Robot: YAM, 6 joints.
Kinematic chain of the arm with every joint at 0, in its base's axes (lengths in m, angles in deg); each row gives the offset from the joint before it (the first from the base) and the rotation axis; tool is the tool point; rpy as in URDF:
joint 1: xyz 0 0 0.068 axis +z
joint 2: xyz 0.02 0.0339 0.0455 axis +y
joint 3: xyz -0.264 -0.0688 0 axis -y
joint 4: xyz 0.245 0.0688 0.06 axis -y
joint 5: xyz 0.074 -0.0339 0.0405 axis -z
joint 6: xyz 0.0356 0 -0.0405 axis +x
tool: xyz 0 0 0 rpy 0 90 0
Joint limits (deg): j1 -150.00..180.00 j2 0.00..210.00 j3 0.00..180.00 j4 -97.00..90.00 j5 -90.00..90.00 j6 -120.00..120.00
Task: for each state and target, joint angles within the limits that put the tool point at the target. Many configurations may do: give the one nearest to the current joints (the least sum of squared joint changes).
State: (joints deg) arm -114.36 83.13 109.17 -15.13 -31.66 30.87
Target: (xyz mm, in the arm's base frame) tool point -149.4 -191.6 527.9
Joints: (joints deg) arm -132.21 72.59 97.60 -22.51 -30.48 30.87
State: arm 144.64 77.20 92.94 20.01 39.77 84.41
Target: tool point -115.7 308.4 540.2
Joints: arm 114.57 89.04 100.59 21.31 40.22 84.41
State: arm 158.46 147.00 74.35 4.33 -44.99 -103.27
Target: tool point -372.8 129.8 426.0
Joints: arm 156.97 96.01 91.94 8.47 -47.89 -103.27
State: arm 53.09 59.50 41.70 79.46 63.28 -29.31
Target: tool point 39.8 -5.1 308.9
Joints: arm 49.01 15.51 10.59 90.00 69.69 -29.31
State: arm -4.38 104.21 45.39 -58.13 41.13 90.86
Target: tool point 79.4 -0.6 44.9
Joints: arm 12.83 118.29 20.00 -53.16 30.77 90.86
